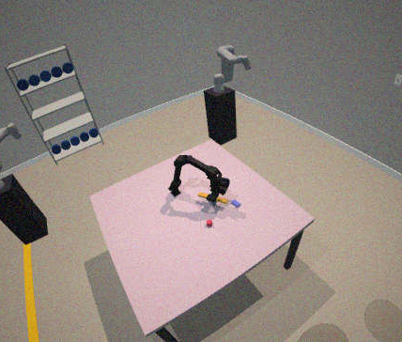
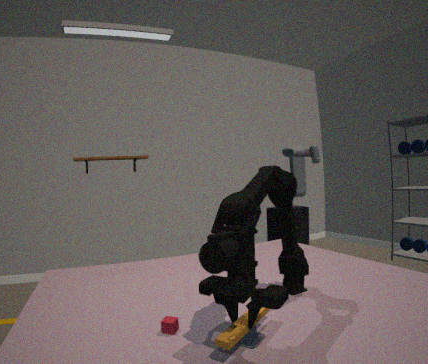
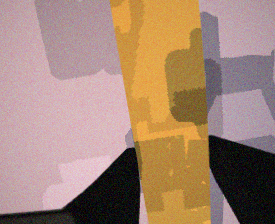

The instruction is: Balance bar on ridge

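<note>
The yellow bar lies 20 mm to the right of my gripper tip and 20 mm behind it. The rest, counted from my gripper tip: red cube: 150 mm to the right, 130 mm ahead, 40 mm below; blue block: 110 mm to the left, 90 mm ahead, 50 mm below.
</note>
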